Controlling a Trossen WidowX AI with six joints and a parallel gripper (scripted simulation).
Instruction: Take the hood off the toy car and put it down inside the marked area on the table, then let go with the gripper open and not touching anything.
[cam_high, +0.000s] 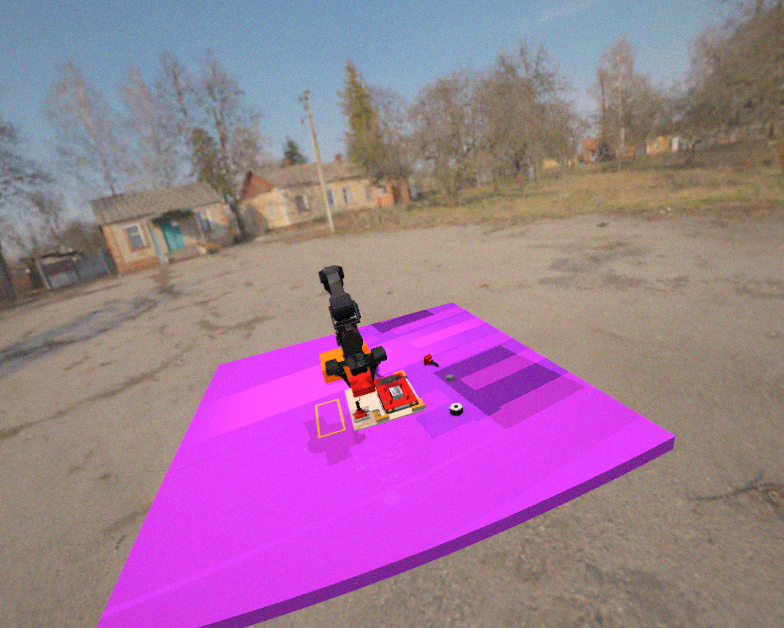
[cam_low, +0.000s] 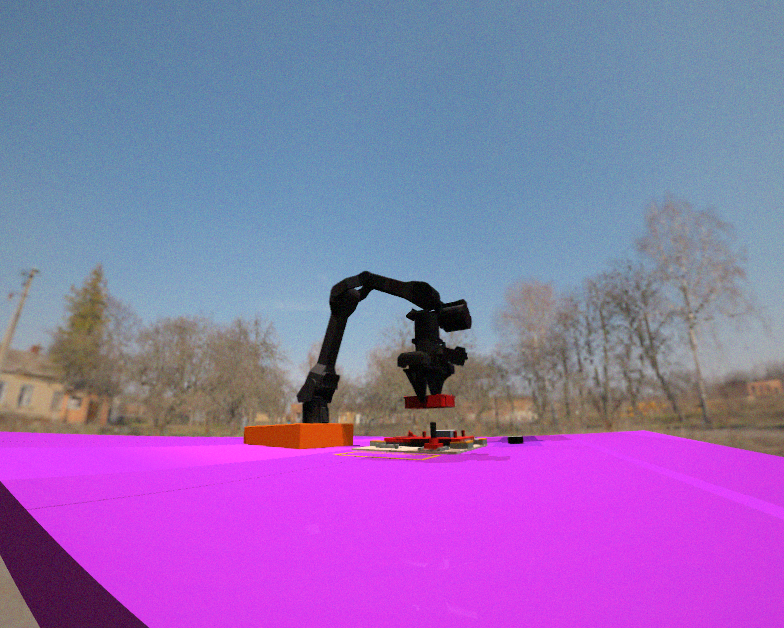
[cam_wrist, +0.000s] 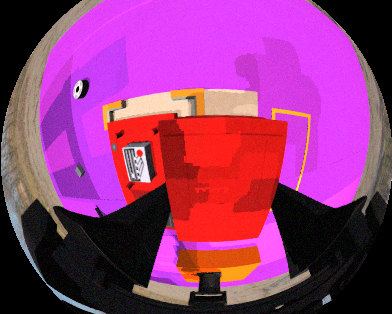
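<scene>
Right now my gripper tip is 3 cm past the white baseplate, 7 cm to the right of it and 9 cm above it. Round my gripper tip: white wheel (17 cm ahead, 23 cm to the left, 9 cm below); then red hood (1 cm above); then white piece (31 cm to the left, 10 cm below).
</scene>
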